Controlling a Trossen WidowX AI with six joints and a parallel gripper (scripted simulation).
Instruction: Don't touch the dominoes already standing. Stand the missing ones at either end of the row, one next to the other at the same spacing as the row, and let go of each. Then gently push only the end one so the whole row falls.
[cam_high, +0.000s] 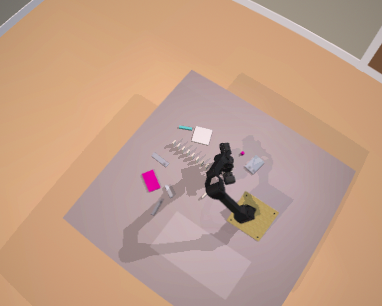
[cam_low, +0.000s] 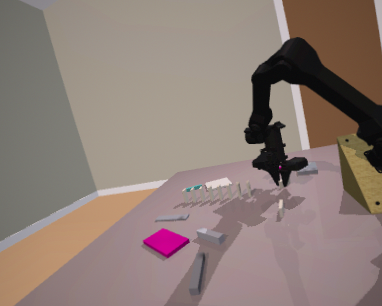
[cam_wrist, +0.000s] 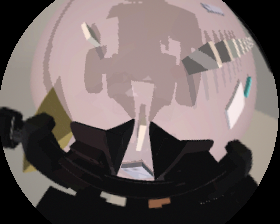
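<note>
Right now the small magenta cube is 40 mm behind my gripper tip, 170 mm to the right of it and 10 mm above it. Also, from my gripper tip: teal stick 350 mm ahead, 160 mm to the right; then white square 230 mm ahead, 160 mm to the right; then magenta plate 360 mm ahead, 240 mm to the left.
</note>
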